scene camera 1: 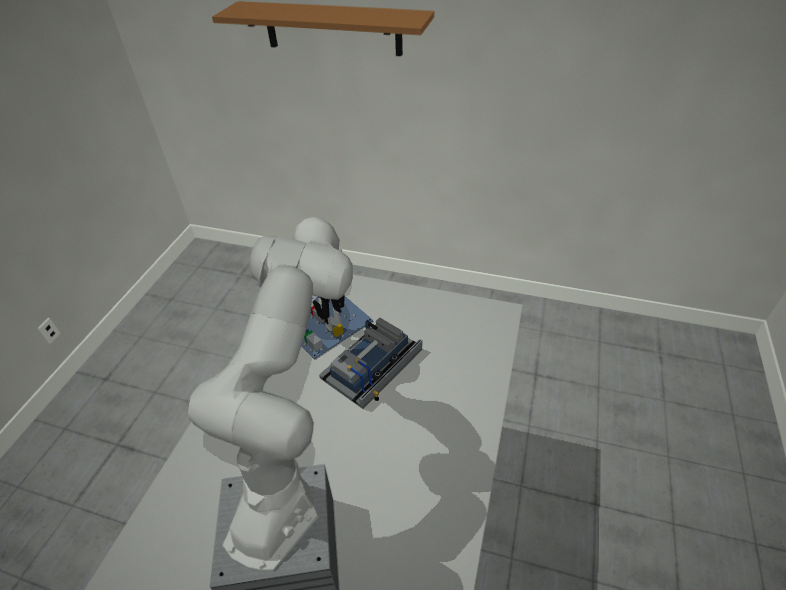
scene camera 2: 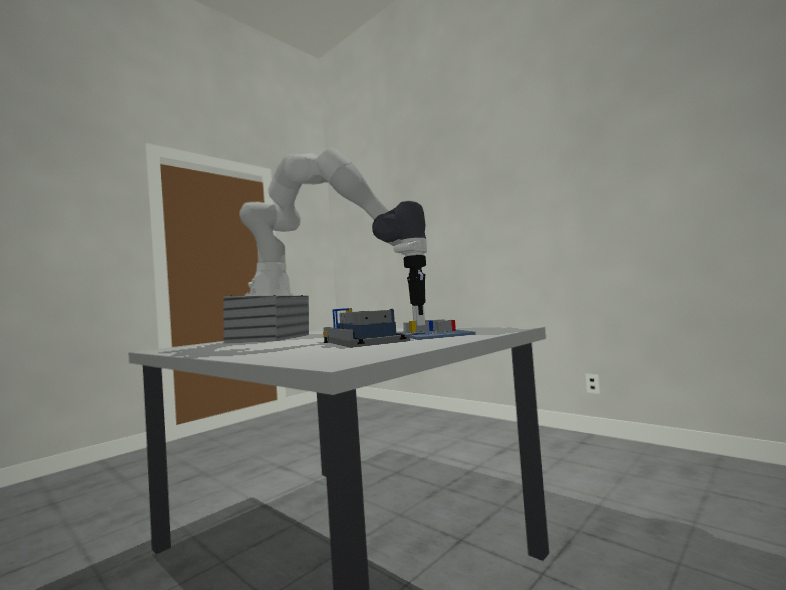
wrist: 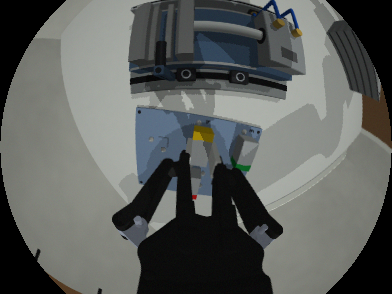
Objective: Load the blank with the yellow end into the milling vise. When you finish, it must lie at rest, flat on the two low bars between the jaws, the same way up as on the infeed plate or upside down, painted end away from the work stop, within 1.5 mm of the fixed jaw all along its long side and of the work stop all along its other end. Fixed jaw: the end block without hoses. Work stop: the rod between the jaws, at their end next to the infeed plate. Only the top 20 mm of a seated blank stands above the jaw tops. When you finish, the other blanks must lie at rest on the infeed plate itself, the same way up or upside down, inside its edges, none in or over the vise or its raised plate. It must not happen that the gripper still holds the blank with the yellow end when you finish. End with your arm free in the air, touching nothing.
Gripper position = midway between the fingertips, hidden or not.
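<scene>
There is an infeed plate (scene camera 1: 356, 323) (wrist: 176, 127) that I can see both in scene camera 1 and in the wrist view. I also see a milling vise (wrist: 208, 46). And my own gripper (scene camera 2: 419, 325) (wrist: 200, 147) is visible to me as well.
</scene>
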